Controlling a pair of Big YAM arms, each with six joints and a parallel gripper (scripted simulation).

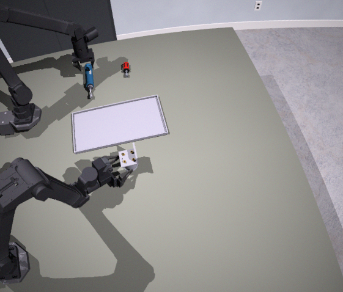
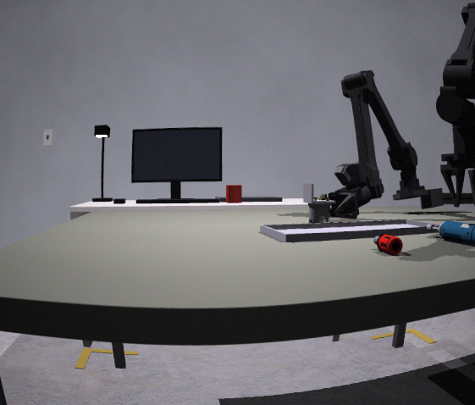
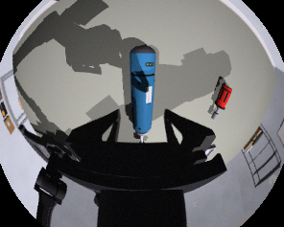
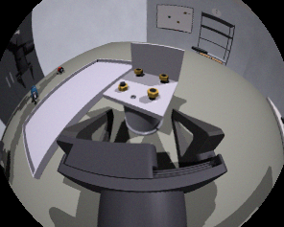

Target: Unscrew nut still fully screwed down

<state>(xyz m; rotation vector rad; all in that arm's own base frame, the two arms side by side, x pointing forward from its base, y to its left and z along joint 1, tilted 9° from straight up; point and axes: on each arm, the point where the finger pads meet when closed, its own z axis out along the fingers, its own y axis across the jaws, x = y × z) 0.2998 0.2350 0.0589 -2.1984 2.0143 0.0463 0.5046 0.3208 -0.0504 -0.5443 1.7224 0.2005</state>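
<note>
Now: right hand 2 cm short of the bracket, 1 cm to the right of it and 4 cm below it. The rest, counted from my right hand: socket tip 15 cm behind, 40 cm to the left, 1 cm below; then short red-handled tool 3 cm ahead, 55 cm to the left, 2 cm below; then shallow white tray 3 cm behind, 22 cm to the left, 3 cm below.
</note>
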